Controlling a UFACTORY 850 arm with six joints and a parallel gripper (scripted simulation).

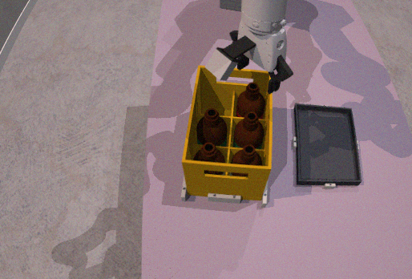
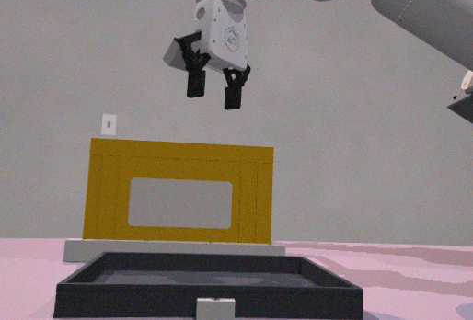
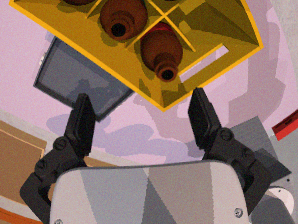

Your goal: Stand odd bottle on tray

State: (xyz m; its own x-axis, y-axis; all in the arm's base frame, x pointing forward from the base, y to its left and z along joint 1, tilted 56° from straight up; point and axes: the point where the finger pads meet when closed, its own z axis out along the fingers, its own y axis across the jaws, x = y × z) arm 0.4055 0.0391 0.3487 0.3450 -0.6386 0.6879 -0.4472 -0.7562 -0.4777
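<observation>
The yellow crate is 30 mm ahead of my hand, 60 mm to the right of it and 170 mm below it. The rest, counted from my hand: tray: 40 mm ahead, 220 mm to the left, 240 mm below; bottle: 50 mm behind, 170 mm below.
</observation>
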